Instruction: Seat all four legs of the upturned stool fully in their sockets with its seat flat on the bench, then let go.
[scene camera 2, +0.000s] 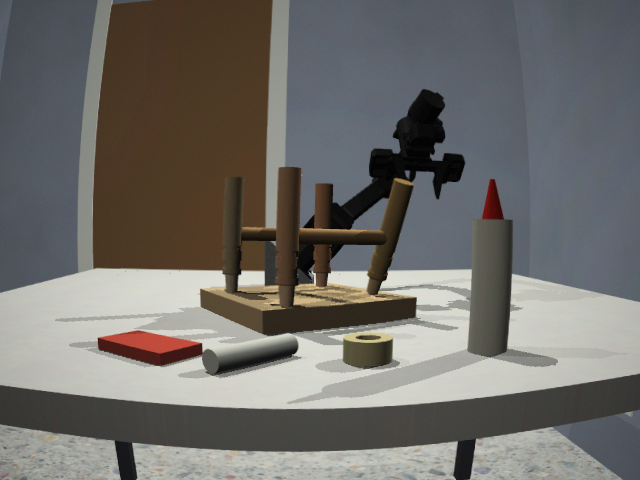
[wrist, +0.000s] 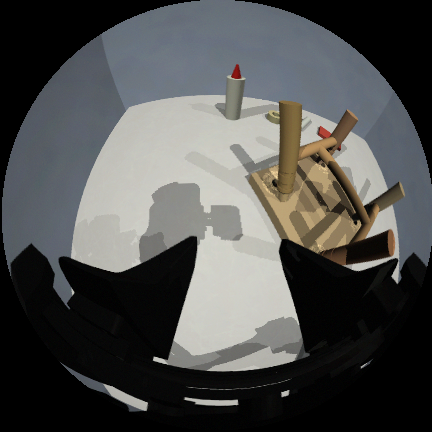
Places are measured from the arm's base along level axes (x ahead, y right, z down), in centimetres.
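Pixels of known places: gripper, fingertip midpoint: (scene camera 2: 423, 197) (wrist: 239, 244).
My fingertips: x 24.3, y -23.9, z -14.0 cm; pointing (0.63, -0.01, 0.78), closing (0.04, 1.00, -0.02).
For each thing: its top centre in the pictures, then the offset to it from my fingertips. "pt": a spot on its surface instead. Level surfaces: height alone.
- bench, surface height: dz +19.5 cm
- yellow-brown leg, top centre: (wrist: 312, 114) (scene camera 2: 388, 178) dz -2.0, dx +14.8, dy +8.6 cm
- grey-brown leg, surface spot: (scene camera 2: 233, 222) pt dz +4.9, dx +11.3, dy +33.1 cm
- front reddish leg, surface spot: (scene camera 2: 288, 217) pt dz +4.3, dx +26.3, dy +23.4 cm
- back reddish leg, surface spot: (wrist: 375, 246) pt dz +0.1, dx -0.3, dy +16.8 cm
- grey cylinder with a red cone tip, top centre: (scene camera 2: 492, 179) (wrist: 236, 64) dz -0.2, dx +42.3, dy -0.1 cm
- yellowish ring, top centre: (scene camera 2: 368, 337) (wrist: 275, 113) dz +16.9, dx +44.4, dy +14.3 cm
- lying grey rod, top centre: (scene camera 2: 252, 340) dz +17.0, dx +46.2, dy +26.2 cm
- red block, top centre: (scene camera 2: 147, 340) (wrist: 330, 136) dz +18.2, dx +43.8, dy +38.6 cm
The stool's square wooden seat (scene camera 2: 336, 319) (wrist: 272, 210) lies flat on the bench (scene camera 2: 155, 384) (wrist: 120, 165). A yellow-brown leg (scene camera 2: 392, 222) (wrist: 290, 140) leans outward, its tapered lower end at one seat corner. A grey-brown leg (scene camera 2: 233, 222) (wrist: 390, 199), a front reddish leg (scene camera 2: 288, 217) (wrist: 346, 125) and a back reddish leg (scene camera 2: 323, 206) (wrist: 375, 246) stand nearly upright. Tapered ends show above the seat. Stretchers (scene camera 2: 346, 237) (wrist: 320, 148) run between legs. My gripper (scene camera 2: 419, 186) (wrist: 239, 244) is open and empty, above and behind the leaning leg, to the seat's side in the wrist view.
A grey cylinder with a red cone tip (scene camera 2: 490, 286) (wrist: 234, 97) stands right of the stool in the scene view. A yellowish ring (scene camera 2: 367, 354) (wrist: 273, 117), a lying grey rod (scene camera 2: 251, 353) and a red block (scene camera 2: 149, 347) (wrist: 325, 132) are near the bench's front edge.
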